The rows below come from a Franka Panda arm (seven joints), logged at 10 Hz.
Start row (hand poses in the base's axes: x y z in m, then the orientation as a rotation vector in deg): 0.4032 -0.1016 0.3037 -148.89 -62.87 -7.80
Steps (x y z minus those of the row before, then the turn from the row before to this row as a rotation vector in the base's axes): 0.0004 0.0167 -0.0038 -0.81 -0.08 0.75; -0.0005 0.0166 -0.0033 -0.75 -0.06 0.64; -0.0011 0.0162 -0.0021 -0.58 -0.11 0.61; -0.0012 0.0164 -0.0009 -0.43 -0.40 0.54; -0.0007 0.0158 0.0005 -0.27 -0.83 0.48; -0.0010 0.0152 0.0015 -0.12 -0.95 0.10
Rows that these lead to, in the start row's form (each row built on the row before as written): 0.4036 -0.0849 0.2999 -149.18 -64.14 -7.32; 0.4031 -0.0683 0.2966 -149.47 -65.25 -6.86; 0.4020 -0.0521 0.2945 -149.63 -66.28 -6.56; 0.4008 -0.0357 0.2936 -149.77 -67.26 -6.74; 0.4001 -0.0199 0.2941 -149.90 -68.25 -7.59; 0.3991 -0.0047 0.2956 -150.16 -68.74 -8.76
